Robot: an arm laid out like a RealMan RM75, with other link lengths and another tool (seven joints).
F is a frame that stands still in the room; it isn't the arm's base.
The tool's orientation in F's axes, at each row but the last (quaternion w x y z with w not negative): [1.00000 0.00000 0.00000 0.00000]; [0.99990 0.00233 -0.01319 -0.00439]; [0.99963 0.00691 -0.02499 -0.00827]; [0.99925 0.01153 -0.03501 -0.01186]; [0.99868 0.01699 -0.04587 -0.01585]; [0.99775 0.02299 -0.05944 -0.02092]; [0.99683 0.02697 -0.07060 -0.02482]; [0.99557 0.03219 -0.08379 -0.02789]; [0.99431 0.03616 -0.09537 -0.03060]
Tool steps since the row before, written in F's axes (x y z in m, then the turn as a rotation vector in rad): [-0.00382 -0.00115 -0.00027 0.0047 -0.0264 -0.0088]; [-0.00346 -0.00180 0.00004 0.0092 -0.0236 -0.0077]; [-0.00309 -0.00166 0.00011 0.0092 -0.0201 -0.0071]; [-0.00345 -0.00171 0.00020 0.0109 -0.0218 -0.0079]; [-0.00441 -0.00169 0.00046 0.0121 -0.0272 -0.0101]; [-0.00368 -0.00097 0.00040 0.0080 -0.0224 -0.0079]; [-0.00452 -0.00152 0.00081 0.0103 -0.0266 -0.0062]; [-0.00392 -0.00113 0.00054 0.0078 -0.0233 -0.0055]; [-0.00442 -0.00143 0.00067 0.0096 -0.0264 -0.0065]
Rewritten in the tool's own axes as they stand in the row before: [-0.00382 -0.00115 -0.00027 0.0047 -0.0264 -0.0088]; [-0.00344 -0.00183 0.00014 0.0092 -0.0236 -0.0078]; [-0.00305 -0.00171 0.00029 0.0092 -0.0200 -0.0073]; [-0.00338 -0.00178 0.00048 0.0109 -0.0217 -0.0082]; [-0.00429 -0.00180 0.00092 0.0120 -0.0272 -0.0103]; [-0.00356 -0.00109 0.00088 0.0080 -0.0224 -0.0078]; [-0.00428 -0.00168 0.00152 0.0107 -0.0264 -0.0063]; [-0.00370 -0.00129 0.00126 0.0082 -0.0232 -0.0053]; [-0.00411 -0.00161 0.00160 0.0100 -0.0263 -0.0065]
